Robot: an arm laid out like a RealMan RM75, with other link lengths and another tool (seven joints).
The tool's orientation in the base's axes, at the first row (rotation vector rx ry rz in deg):
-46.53 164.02 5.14
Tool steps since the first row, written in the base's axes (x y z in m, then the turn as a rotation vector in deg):
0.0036 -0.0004 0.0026 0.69 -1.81 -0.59
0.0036 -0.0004 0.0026 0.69 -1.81 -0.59
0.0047 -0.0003 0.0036 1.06 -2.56 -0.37
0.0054 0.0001 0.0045 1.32 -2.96 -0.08
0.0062 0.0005 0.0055 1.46 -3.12 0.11
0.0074 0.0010 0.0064 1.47 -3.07 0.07
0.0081 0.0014 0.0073 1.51 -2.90 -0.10
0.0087 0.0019 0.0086 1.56 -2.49 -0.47
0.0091 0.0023 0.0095 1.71 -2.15 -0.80
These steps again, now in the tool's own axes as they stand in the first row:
-0.0033 -0.0022 -0.0021 0.46 -1.91 0.49
-0.0033 -0.0022 -0.0021 0.46 -1.91 0.49
-0.0044 -0.0027 -0.0029 0.50 -2.74 0.25
-0.0054 -0.0027 -0.0037 0.43 -3.21 -0.04
-0.0064 -0.0028 -0.0045 0.37 -3.42 -0.22
-0.0078 -0.0030 -0.0052 0.34 -3.38 -0.18
-0.0088 -0.0030 -0.0059 0.25 -3.26 0.02
-0.0098 -0.0029 -0.0070 0.06 -2.94 0.43
-0.0105 -0.0027 -0.0078 -0.19 -2.74 0.81

